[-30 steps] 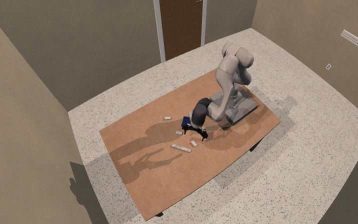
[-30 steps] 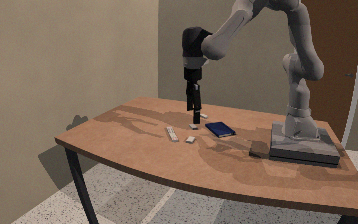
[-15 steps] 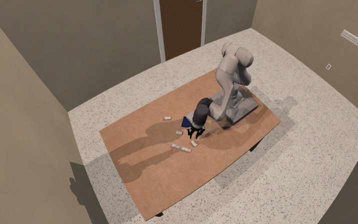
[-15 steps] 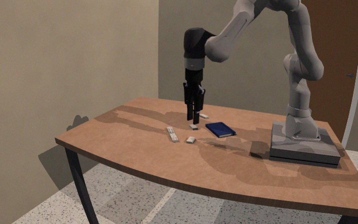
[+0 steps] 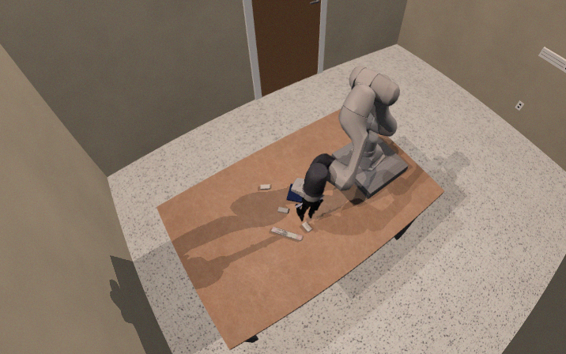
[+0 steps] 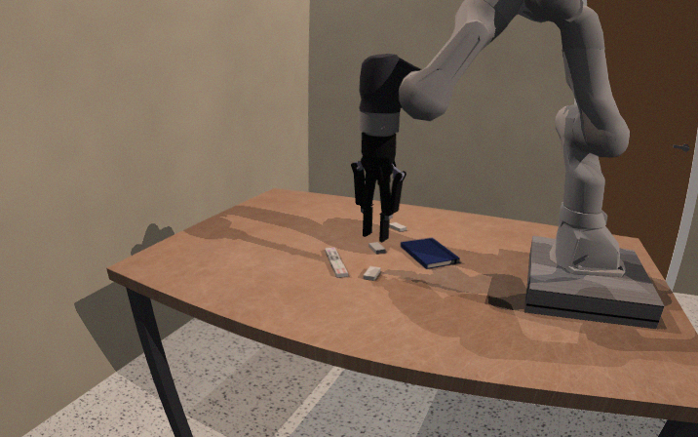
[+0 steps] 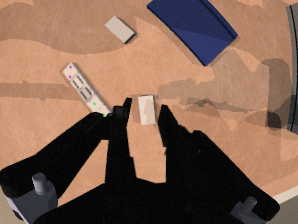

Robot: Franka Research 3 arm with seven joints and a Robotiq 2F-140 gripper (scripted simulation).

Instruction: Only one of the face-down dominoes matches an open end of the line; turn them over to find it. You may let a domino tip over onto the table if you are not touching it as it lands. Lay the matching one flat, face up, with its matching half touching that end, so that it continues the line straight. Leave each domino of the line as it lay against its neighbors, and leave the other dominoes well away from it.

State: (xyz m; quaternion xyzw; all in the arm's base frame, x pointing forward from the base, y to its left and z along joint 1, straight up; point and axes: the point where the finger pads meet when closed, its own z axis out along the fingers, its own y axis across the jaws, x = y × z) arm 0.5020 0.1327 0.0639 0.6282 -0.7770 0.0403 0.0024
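My gripper is now 120 mm above the domino and 20 mm to the right of it. Round my hand: dark blue book 160 mm to the right, 120 mm below, 90 mm behind.
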